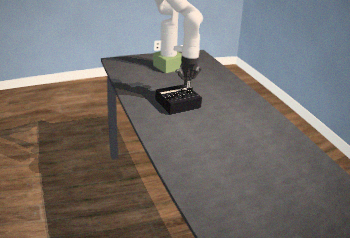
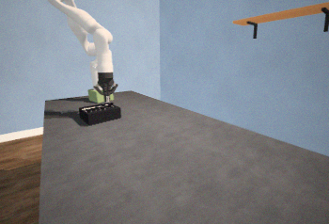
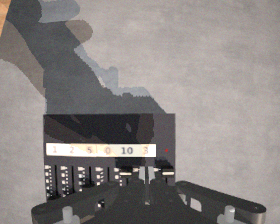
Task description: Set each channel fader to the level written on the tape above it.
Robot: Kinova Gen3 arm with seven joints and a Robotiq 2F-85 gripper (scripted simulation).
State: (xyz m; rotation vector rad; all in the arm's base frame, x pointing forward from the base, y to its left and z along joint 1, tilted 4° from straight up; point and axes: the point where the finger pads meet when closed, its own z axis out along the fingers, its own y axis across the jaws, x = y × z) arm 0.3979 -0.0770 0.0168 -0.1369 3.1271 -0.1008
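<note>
Right now my hand is 30 mm above the master fader cap and 20 mm to the right of it.
</note>
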